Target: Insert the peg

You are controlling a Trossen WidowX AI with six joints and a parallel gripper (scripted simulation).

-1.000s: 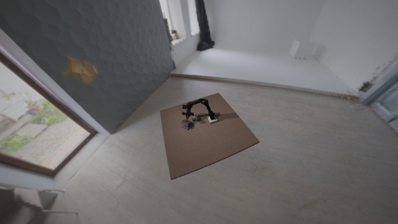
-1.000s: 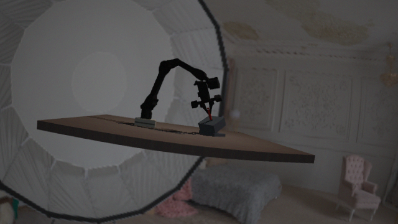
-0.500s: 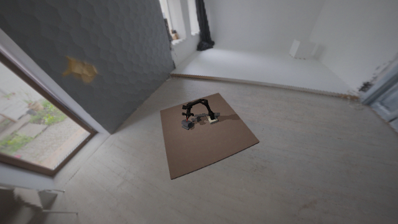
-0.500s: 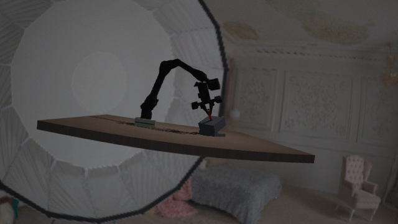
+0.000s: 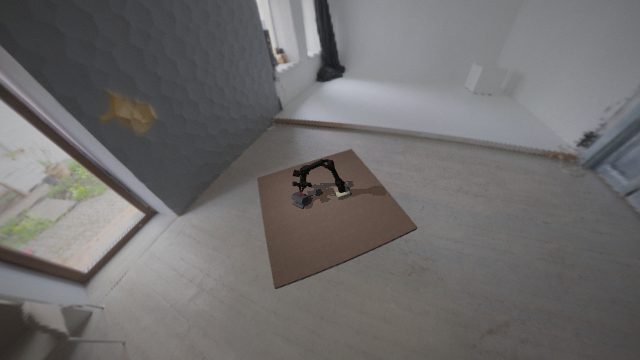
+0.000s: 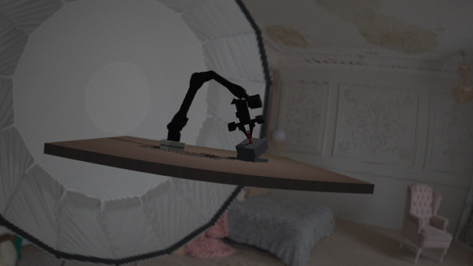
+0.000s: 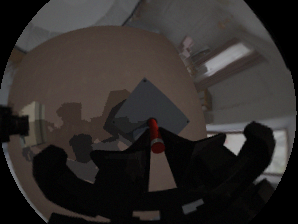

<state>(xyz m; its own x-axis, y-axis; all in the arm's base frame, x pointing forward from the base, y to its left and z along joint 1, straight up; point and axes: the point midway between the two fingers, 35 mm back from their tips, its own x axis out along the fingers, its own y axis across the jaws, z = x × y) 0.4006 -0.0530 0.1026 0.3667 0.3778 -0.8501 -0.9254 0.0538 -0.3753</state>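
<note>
The dark sloped panel is 5 cm below my gripper tip, 2 cm to the left of it and 2 cm ahead of it. Round my gripper tip: red peg: 1 cm to the right, 1 cm behind, 1 cm above.
</note>
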